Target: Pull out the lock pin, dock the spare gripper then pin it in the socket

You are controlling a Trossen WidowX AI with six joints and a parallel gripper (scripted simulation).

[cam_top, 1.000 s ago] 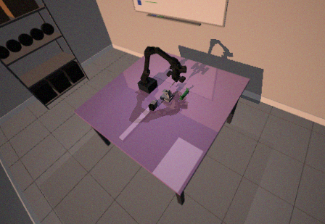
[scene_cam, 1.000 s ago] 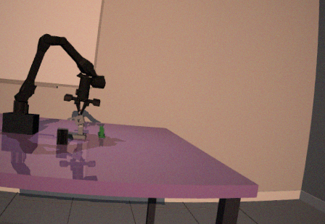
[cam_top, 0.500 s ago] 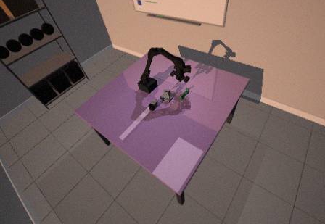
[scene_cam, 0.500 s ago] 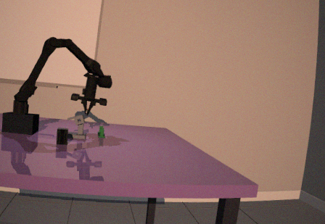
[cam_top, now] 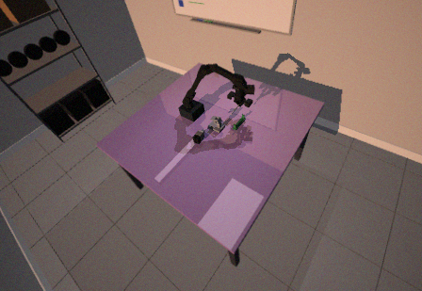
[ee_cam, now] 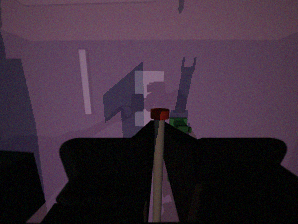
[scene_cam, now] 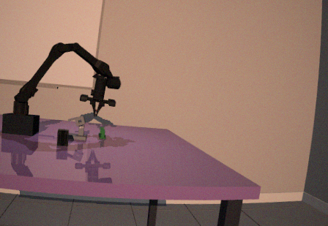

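The green rest lies 40 mm ahead of my gripper tip, 90 mm to the right of it and 70 mm below it. From my gripper tip the other things lie so: spare gripper (140 mm behind, 350 mm to the right, 60 mm below); grey mount (80 mm behind, 200 mm to the right, 40 mm below).
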